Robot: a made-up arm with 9 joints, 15 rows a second.
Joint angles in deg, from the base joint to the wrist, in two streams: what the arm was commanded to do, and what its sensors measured. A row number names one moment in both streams.
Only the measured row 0 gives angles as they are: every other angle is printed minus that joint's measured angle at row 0.
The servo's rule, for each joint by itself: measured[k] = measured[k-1] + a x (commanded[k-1-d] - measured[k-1]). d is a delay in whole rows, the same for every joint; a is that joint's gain. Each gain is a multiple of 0.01, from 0.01 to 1. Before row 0 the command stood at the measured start. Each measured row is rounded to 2 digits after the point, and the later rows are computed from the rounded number. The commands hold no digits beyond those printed.
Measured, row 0:
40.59 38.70 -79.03 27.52 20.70 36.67 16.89 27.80 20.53
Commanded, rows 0 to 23:
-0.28 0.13 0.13 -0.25 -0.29 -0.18 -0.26 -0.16 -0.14
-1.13 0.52 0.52 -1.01 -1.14 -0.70 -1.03 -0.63 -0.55
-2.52 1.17 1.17 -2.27 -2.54 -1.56 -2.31 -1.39 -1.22
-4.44 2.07 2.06 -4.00 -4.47 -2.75 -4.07 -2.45 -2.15
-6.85 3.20 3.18 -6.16 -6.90 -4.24 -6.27 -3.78 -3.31
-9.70 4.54 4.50 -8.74 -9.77 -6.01 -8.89 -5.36 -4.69
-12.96 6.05 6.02 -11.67 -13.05 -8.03 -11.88 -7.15 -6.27
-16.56 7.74 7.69 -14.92 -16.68 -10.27 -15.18 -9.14 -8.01
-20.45 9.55 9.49 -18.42 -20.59 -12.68 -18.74 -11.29 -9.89
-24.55 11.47 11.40 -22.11 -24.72 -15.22 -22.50 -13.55 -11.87
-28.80 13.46 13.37 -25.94 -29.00 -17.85 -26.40 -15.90 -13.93
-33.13 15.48 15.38 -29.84 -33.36 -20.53 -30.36 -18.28 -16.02
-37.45 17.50 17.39 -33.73 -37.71 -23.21 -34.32 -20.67 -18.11
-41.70 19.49 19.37 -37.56 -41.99 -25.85 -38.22 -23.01 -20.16
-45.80 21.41 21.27 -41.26 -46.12 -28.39 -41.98 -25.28 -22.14
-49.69 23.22 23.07 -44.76 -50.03 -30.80 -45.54 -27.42 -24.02
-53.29 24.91 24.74 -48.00 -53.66 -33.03 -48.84 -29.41 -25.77
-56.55 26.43 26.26 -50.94 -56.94 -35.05 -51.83 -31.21 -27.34
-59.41 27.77 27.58 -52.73 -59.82 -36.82 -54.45 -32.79 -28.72
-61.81 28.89 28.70 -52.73 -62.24 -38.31 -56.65 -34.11 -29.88
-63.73 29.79 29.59 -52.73 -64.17 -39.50 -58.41 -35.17 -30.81
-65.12 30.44 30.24 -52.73 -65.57 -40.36 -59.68 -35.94 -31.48
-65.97 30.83 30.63 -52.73 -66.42 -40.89 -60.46 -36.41 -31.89
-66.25 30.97 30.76 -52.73 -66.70 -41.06 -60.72 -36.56 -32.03
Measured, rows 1 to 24:
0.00 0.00 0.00 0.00 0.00 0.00 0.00 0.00 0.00
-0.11 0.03 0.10 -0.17 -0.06 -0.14 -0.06 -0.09 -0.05
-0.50 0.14 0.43 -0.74 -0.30 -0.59 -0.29 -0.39 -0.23
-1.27 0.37 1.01 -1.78 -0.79 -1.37 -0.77 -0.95 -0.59
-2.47 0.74 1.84 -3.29 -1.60 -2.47 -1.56 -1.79 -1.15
-4.13 1.28 2.90 -5.24 -2.77 -3.89 -2.69 -2.90 -1.93
-6.25 2.00 4.16 -7.62 -4.31 -5.59 -4.18 -4.28 -2.92
-8.80 2.89 5.63 -10.37 -6.23 -7.54 -6.03 -5.89 -4.13
-11.75 3.96 7.26 -13.46 -8.53 -9.72 -8.23 -7.71 -5.53
-15.06 5.19 9.02 -16.83 -11.18 -12.09 -10.75 -9.71 -7.10
-18.67 6.57 10.90 -20.42 -14.16 -14.59 -13.57 -11.86 -8.82
-22.52 8.09 12.85 -24.17 -17.42 -17.20 -16.65 -14.12 -10.66
-26.55 9.72 14.85 -28.03 -20.93 -19.86 -19.94 -16.45 -12.59
-30.69 11.43 16.86 -31.91 -24.62 -22.54 -23.39 -18.81 -14.58
-34.87 13.20 18.84 -35.75 -28.44 -25.19 -26.95 -21.16 -16.59
-39.02 15.01 20.76 -39.50 -32.33 -27.75 -30.56 -23.47 -18.59
-43.07 16.82 22.58 -43.08 -36.22 -30.19 -34.16 -25.68 -20.54
-46.95 18.60 24.29 -46.43 -40.06 -32.46 -37.68 -27.77 -22.42
-50.60 20.32 25.85 -49.50 -43.77 -34.53 -41.08 -29.70 -24.19
-53.95 21.96 27.22 -51.70 -47.30 -36.36 -44.29 -31.43 -25.82
-56.94 23.48 28.39 -52.40 -50.59 -37.92 -47.26 -32.93 -27.28
-59.52 24.87 29.34 -52.62 -53.58 -39.18 -49.94 -34.18 -28.55
-61.65 26.10 30.05 -52.69 -56.22 -40.12 -52.28 -35.17 -29.60
-63.29 27.14 30.51 -52.72 -58.46 -40.74 -54.24 -35.86 -30.42
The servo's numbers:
d 1
a 0.38 0.22 0.79 0.68 0.22 0.80 0.24 0.56 0.36

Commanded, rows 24 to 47:
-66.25 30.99 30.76 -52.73 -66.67 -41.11 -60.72 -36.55 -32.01
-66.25 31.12 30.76 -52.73 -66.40 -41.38 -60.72 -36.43 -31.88
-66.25 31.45 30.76 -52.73 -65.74 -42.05 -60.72 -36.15 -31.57
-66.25 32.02 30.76 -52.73 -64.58 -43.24 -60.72 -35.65 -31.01
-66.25 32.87 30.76 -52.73 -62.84 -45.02 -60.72 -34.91 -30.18
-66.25 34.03 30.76 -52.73 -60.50 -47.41 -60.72 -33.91 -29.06
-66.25 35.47 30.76 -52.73 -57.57 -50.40 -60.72 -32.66 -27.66
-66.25 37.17 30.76 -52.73 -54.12 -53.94 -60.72 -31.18 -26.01
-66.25 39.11 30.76 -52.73 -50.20 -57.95 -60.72 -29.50 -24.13
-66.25 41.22 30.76 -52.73 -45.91 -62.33 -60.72 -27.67 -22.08
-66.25 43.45 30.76 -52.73 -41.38 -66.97 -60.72 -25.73 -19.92
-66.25 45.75 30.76 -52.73 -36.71 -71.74 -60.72 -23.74 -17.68
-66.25 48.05 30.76 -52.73 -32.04 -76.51 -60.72 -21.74 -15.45
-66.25 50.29 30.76 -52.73 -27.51 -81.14 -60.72 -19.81 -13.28
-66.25 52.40 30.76 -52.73 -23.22 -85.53 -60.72 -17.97 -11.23
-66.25 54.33 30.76 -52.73 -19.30 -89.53 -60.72 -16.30 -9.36
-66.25 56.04 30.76 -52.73 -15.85 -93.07 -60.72 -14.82 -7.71
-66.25 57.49 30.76 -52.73 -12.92 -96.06 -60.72 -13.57 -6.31
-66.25 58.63 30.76 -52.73 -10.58 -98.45 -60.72 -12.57 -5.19
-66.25 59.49 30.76 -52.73 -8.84 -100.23 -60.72 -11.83 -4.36
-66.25 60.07 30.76 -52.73 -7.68 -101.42 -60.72 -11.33 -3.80
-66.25 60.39 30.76 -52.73 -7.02 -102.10 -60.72 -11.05 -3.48
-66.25 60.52 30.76 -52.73 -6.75 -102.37 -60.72 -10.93 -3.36
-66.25 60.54 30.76 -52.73 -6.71 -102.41 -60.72 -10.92 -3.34
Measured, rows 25 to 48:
-64.41 27.98 30.71 -52.73 -60.27 -41.00 -55.80 -36.25 -31.00
-65.11 28.64 30.75 -52.73 -61.68 -41.09 -56.98 -36.42 -31.36
-65.54 29.19 30.76 -52.73 -62.72 -41.32 -57.88 -36.43 -31.55
-65.81 29.69 30.76 -52.73 -63.38 -41.90 -58.56 -36.27 -31.56
-65.98 30.20 30.76 -52.73 -63.64 -42.97 -59.08 -35.92 -31.36
-66.08 30.79 30.76 -52.73 -63.46 -44.61 -59.47 -35.35 -30.94
-66.14 31.50 30.76 -52.73 -62.81 -46.85 -59.77 -34.54 -30.26
-66.18 32.37 30.76 -52.73 -61.66 -49.69 -60.00 -33.49 -29.32
-66.21 33.43 30.76 -52.73 -60.00 -53.09 -60.17 -32.20 -28.13
-66.23 34.68 30.76 -52.73 -57.84 -56.98 -60.30 -30.69 -26.69
-66.24 36.12 30.76 -52.73 -55.22 -61.26 -60.40 -29.00 -25.03
-66.24 37.73 30.76 -52.73 -52.18 -65.83 -60.48 -27.17 -23.19
-66.24 39.49 30.76 -52.73 -48.78 -70.56 -60.54 -25.25 -21.21
-66.24 41.37 30.76 -52.73 -45.10 -75.32 -60.58 -23.28 -19.14
-66.24 43.33 30.76 -52.73 -41.23 -79.98 -60.61 -21.34 -17.03
-66.24 45.33 30.76 -52.73 -37.27 -84.42 -60.64 -19.45 -14.94
-66.24 47.31 30.76 -52.73 -33.32 -88.51 -60.66 -17.69 -12.93
-66.24 49.23 30.76 -52.73 -29.48 -92.16 -60.67 -16.08 -11.05
-66.24 51.05 30.76 -52.73 -25.84 -95.28 -60.68 -14.67 -9.34
-66.24 52.72 30.76 -52.73 -22.48 -97.82 -60.69 -13.49 -7.85
-66.24 54.21 30.76 -52.73 -19.48 -99.75 -60.70 -12.56 -6.59
-66.24 55.50 30.76 -52.73 -16.88 -101.09 -60.70 -11.87 -5.59
-66.24 56.58 30.76 -52.73 -14.71 -101.90 -60.70 -11.41 -4.83
-66.24 57.45 30.76 -52.73 -12.96 -102.28 -60.70 -11.14 -4.30

